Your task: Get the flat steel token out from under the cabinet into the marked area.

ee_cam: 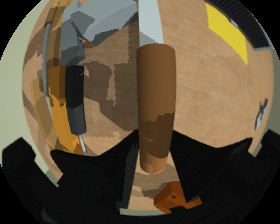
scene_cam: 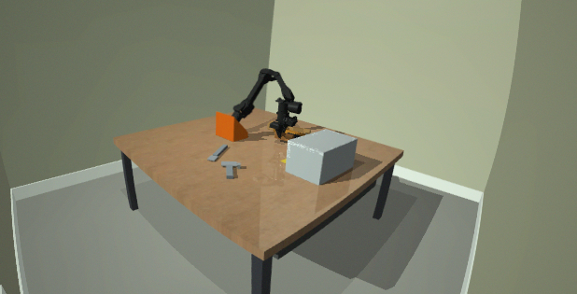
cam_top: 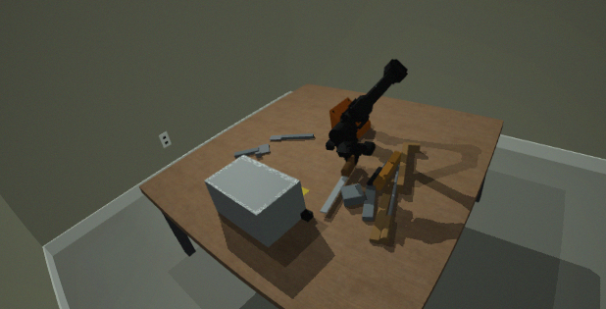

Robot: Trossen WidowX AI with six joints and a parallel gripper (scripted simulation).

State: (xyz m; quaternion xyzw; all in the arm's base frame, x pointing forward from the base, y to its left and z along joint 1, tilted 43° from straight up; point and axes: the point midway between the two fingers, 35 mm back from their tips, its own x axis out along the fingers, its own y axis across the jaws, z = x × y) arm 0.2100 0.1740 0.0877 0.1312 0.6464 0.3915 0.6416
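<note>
Now: the orange bar 13 cm to the left of my gripper tip, 6 cm behind it and 1 cm below it. Round my gripper tip: grey block (13 cm ahead, 11 cm to the left, 1 cm below); wooden stick (24 cm to the left, 11 cm ahead, 2 cm below); grey t-piece (46 cm to the right, 16 cm ahead, 2 cm below).
</note>
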